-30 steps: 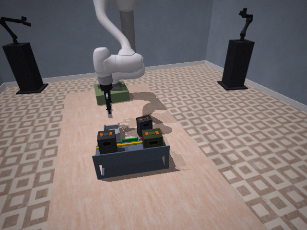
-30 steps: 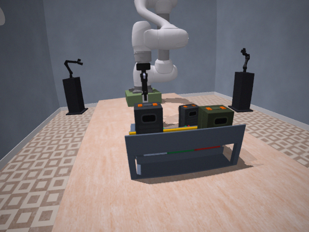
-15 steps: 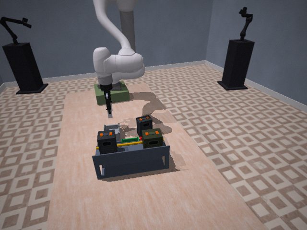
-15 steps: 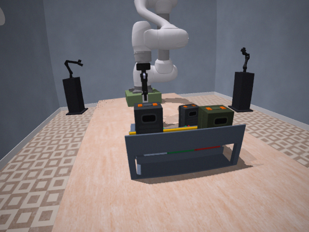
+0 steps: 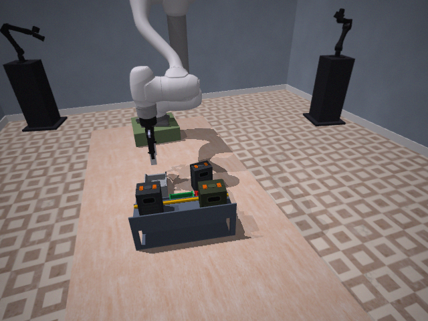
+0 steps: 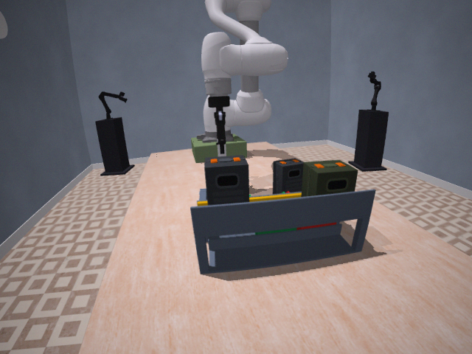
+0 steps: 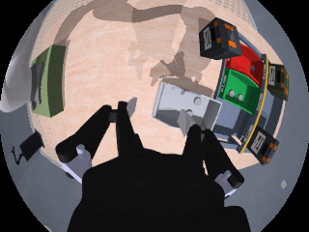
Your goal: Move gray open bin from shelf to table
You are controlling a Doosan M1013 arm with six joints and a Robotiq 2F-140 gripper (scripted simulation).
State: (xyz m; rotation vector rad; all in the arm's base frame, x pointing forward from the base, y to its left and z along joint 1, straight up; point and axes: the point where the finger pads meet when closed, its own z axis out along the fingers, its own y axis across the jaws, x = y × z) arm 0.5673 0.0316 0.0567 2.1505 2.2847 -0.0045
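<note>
My hand is 110 mm above the gray open bin and 80 mm short of it. Also, from my hand: yellow rail: 320 mm ahead, 130 mm to the left, 40 mm below; then black bin: 370 mm ahead, 20 mm to the left, 10 mm above; then green bin: 260 mm ahead, 130 mm to the left, 110 mm below.
</note>
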